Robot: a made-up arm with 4 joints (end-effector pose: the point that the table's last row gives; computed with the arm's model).
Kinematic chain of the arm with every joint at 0, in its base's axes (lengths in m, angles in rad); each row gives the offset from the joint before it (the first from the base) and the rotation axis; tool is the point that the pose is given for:
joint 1: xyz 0 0 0.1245 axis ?
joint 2: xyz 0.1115 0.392 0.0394 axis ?
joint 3: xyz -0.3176 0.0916 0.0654 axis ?
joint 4: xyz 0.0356 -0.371 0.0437 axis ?
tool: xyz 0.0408 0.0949 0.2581
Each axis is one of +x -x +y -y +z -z.
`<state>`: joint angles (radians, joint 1 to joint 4).
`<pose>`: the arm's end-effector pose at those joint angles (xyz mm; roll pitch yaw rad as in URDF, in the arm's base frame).
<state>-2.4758 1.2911 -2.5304 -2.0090</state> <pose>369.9 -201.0 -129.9 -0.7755 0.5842 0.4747</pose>
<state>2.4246 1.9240 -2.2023 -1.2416</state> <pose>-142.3 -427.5 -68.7 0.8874 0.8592 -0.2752</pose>
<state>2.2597 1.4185 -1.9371 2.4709</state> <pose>-532.2 -8.0 -216.8 -2.6463 1.1754 -1.2585</pose>
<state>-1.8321 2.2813 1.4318 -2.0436</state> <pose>414.4 280.6 231.8 1.2577 -0.8492 -0.4726</pose>
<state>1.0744 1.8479 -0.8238 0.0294</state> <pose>-642.7 409.5 106.1 -1.9378 0.7835 0.7871</pose>
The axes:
joint 1: +z
joint 2: -x
joint 3: -z
joint 4: +x

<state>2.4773 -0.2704 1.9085 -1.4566</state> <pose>-7.1 -543.3 220.9 -1.5482 0.2548 0.5571</pose>
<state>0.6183 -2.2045 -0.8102 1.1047</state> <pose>40.6 376.7 -211.7 -2.7904 -0.6234 0.0617</pose>
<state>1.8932 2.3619 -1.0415 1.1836</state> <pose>-761.4 91.5 47.6 -1.4950 0.6521 1.0108</pose>
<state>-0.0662 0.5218 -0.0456 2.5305</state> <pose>-106.7 -59.3 372.2 2.0091 0.0227 -0.0267</pose>
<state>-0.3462 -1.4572 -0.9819 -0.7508</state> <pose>2.0 180.1 275.2 0.6174 -0.9723 -0.1781</pose>
